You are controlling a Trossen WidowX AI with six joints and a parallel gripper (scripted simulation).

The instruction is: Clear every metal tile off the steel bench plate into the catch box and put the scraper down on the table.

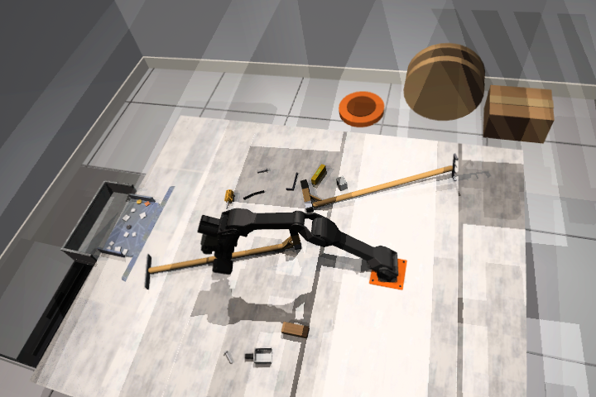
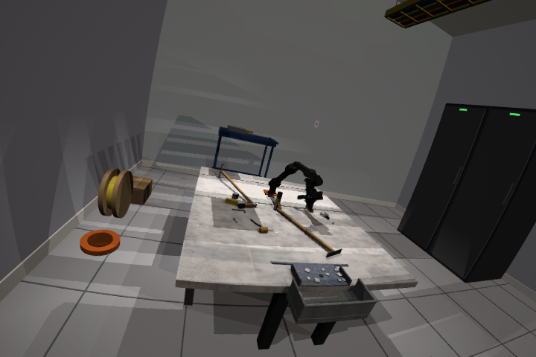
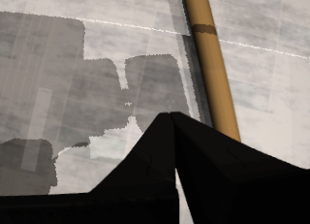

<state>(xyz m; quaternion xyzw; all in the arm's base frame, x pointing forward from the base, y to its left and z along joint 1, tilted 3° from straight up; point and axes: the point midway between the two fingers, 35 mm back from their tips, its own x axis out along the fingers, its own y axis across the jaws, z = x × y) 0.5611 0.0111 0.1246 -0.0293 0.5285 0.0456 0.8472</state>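
Right now the long scraper is 60 mm to the right of my gripper tip, 60 mm below it and 30 mm ahead of it. From my gripper tip the other things lie so: wooden block 270 mm behind, 200 mm to the left, 110 mm below; yellow-handled tool 330 mm to the right, 110 mm below, 60 mm ahead; small grey device 290 mm to the left, 150 mm behind, 120 mm below.
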